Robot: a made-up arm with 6 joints. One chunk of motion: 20 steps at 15 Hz.
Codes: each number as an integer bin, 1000 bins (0 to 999) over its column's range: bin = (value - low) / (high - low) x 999, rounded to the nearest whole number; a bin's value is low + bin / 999 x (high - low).
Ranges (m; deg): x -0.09..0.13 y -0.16..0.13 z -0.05..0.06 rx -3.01..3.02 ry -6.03..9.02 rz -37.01..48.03
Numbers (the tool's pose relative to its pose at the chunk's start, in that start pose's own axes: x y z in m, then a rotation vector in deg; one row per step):
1: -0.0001 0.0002 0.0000 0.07 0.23 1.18
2: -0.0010 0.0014 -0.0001 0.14 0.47 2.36
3: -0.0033 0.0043 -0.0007 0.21 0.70 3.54
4: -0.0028 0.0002 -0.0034 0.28 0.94 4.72
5: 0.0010 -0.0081 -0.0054 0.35 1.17 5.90
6: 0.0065 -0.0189 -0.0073 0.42 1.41 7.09
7: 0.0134 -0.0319 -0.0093 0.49 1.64 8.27
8: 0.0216 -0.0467 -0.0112 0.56 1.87 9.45
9: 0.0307 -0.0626 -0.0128 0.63 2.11 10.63
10: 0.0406 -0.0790 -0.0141 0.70 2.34 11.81
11: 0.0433 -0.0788 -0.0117 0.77 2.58 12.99
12: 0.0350 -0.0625 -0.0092 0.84 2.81 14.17
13: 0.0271 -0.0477 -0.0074 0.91 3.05 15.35
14: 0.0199 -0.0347 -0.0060 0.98 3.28 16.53
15: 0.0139 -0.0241 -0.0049 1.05 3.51 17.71
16: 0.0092 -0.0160 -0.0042 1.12 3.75 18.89
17: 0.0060 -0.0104 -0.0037 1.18 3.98 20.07
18: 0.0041 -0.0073 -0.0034 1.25 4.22 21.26
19: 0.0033 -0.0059 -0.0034 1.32 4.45 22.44
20: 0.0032 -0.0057 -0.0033 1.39 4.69 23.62
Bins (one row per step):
1: 408 552 454 510 416 449
2: 404 556 453 522 431 462
3: 394 566 448 533 447 476
4: 396 552 423 545 463 490
5: 413 523 405 557 478 504
6: 438 486 388 568 494 518
7: 470 441 370 580 509 532
8: 507 390 352 591 524 546
9: 548 336 338 603 540 560
10: 593 279 326 615 556 574
11: 605 280 348 626 572 587
12: 568 336 371 638 587 601
13: 532 387 387 649 603 615
14: 499 432 400 661 618 629
15: 472 468 410 673 633 643
16: 450 496 416 684 649 657
17: 436 515 420 694 664 671
18: 427 526 423 706 680 685
19: 424 531 423 717 696 698
20: 423 532 424 729 712 712

